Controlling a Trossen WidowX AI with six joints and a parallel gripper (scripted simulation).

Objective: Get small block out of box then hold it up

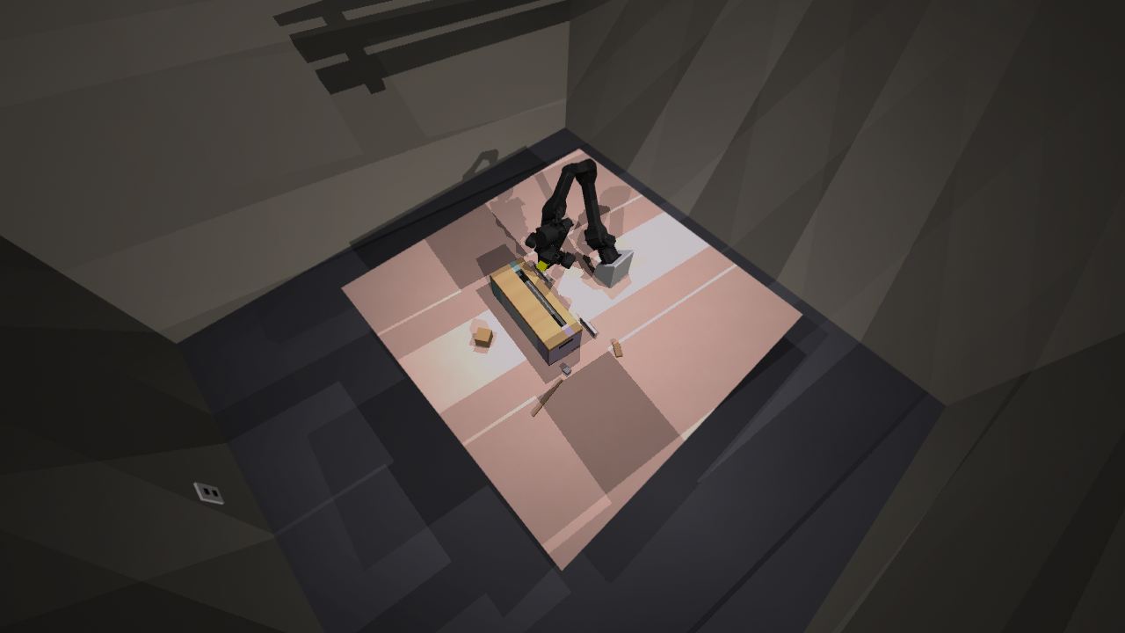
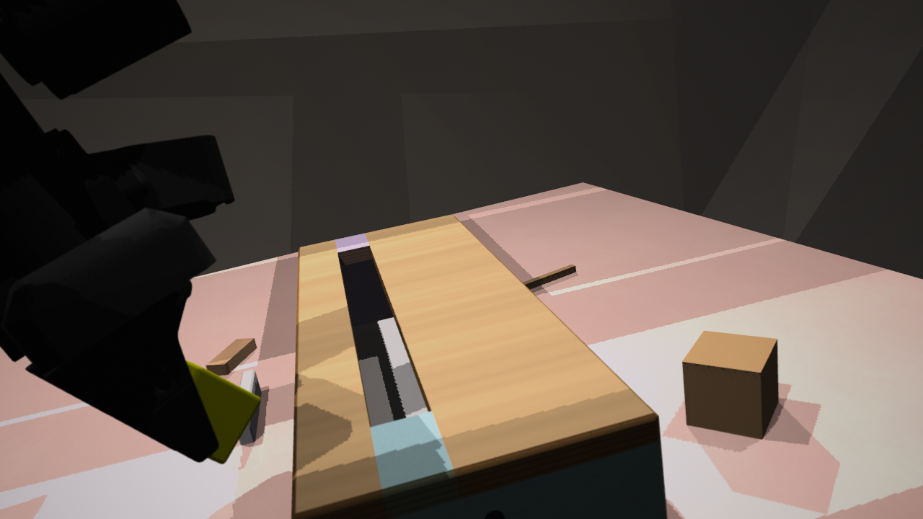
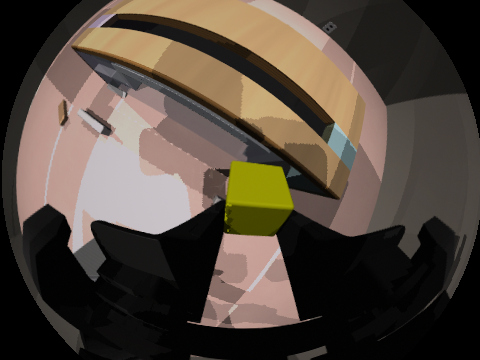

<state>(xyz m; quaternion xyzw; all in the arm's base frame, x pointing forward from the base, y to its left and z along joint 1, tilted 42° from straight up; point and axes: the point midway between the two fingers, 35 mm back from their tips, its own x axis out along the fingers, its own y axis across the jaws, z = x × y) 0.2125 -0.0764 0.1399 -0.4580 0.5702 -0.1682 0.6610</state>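
Now: the yellow block 10 mm ahead of my gripper tip, 10 mm to the left of it and 20 mm above it. Round my gripper tip: grey piece (210 mm ahead, 320 mm to the left, 120 mm below); wooden-topped box (100 mm ahead, 100 mm to the left, 60 mm below); brown cube (330 mm ahead, 20 mm to the left, 100 mm below).
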